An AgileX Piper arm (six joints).
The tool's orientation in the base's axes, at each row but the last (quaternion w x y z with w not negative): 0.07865 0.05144 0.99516 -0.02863; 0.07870 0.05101 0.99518 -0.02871; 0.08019 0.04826 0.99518 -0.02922; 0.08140 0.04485 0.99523 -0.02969; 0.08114 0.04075 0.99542 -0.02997; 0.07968 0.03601 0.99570 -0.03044; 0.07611 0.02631 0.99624 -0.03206; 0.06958 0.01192 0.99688 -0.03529; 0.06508 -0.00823 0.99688 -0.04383; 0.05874 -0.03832 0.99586 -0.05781; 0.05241 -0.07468 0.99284 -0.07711; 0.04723 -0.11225 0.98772 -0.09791
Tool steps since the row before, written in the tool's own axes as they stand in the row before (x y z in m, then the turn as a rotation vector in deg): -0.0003 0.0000 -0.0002 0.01 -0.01 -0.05; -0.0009 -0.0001 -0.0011 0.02 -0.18 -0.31; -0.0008 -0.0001 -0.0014 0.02 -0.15 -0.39; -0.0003 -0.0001 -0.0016 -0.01 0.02 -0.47; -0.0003 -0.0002 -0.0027 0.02 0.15 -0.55; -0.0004 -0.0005 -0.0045 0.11 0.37 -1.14; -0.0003 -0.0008 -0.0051 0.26 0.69 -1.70; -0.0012 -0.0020 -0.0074 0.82 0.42 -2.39; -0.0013 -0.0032 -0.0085 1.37 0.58 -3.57; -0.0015 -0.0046 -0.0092 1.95 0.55 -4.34; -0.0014 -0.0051 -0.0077 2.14 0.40 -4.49; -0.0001 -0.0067 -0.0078 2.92 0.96 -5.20
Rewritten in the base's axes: 0.0003 0.0000 0.0002 -0.02 -0.01 0.05; 0.0007 -0.0001 0.0012 -0.09 -0.16 0.31; 0.0006 -0.0001 0.0015 -0.10 -0.12 0.39; 0.0000 0.0000 0.0016 -0.06 0.05 0.46; -0.0002 0.0000 0.0027 -0.09 0.19 0.53; -0.0003 -0.0002 0.0045 -0.26 0.45 1.09; -0.0005 -0.0005 0.0051 -0.47 0.82 1.60; 0.0001 -0.0015 0.0076 -1.13 0.61 2.22; 0.0002 -0.0024 0.0088 -1.83 0.86 3.30; 0.0007 -0.0034 0.0098 -2.50 0.86 4.00; 0.0012 -0.0036 0.0085 -2.68 0.71 4.15; 0.0006 -0.0050 0.0090 -3.64 1.19 4.67
